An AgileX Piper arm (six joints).
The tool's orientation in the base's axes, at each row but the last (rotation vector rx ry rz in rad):
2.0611 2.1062 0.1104
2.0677 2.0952 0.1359
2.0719 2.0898 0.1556
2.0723 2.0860 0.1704
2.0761 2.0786 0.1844
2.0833 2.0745 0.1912
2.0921 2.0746 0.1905
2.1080 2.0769 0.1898
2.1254 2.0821 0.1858
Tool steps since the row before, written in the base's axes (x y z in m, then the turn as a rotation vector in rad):
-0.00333 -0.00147 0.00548 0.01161 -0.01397 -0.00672
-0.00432 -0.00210 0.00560 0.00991 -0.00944 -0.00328
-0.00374 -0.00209 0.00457 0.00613 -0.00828 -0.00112
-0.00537 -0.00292 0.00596 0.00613 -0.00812 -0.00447
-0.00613 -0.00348 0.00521 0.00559 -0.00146 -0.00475
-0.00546 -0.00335 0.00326 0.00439 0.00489 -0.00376
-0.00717 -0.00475 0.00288 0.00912 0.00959 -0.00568
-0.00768 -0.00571 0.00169 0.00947 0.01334 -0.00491
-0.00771 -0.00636 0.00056 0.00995 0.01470 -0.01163
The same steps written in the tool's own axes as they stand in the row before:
-0.00188 -0.00229 -0.00587 -0.01351 0.00974 0.00990
-0.00248 -0.00315 -0.00619 -0.00923 0.00885 0.00587
-0.00237 -0.00273 -0.00512 -0.00820 0.00563 0.00290
-0.00326 -0.00398 -0.00682 -0.00785 0.00490 0.00615
-0.00377 -0.00482 -0.00628 -0.00119 0.00436 0.00596
-0.00355 -0.00458 -0.00426 0.00510 0.00342 0.00443
-0.00496 -0.00633 -0.00420 0.00994 0.00759 0.00715
-0.00590 -0.00708 -0.00308 0.01366 0.00806 0.00634
-0.00655 -0.00733 -0.00192 0.01519 0.00715 0.01298

